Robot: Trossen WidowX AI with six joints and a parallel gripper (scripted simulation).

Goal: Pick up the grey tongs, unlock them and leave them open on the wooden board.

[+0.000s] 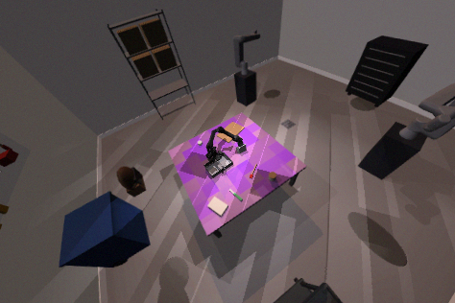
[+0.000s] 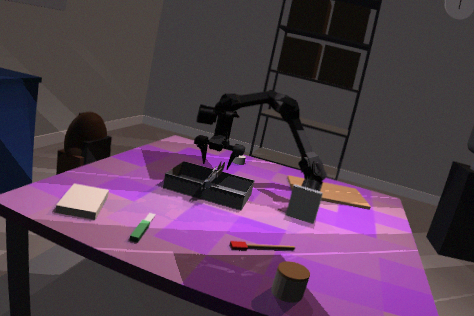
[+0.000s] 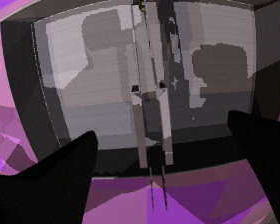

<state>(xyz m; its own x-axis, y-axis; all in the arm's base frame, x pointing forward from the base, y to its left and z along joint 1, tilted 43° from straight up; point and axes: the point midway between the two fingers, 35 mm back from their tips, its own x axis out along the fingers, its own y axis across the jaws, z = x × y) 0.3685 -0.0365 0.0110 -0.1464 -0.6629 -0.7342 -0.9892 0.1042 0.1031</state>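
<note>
Now: gripper tip 20 mm to the right of the roasting tin and 70 mm above it. Also, from my gripper tip: beige block (320 mm ahead, 410 mm to the left, 80 mm below); wooden board (480 mm behind, 340 mm to the right, 90 mm below); red spatula (220 mm behind, 380 mm to the left, 90 mm below).
</note>
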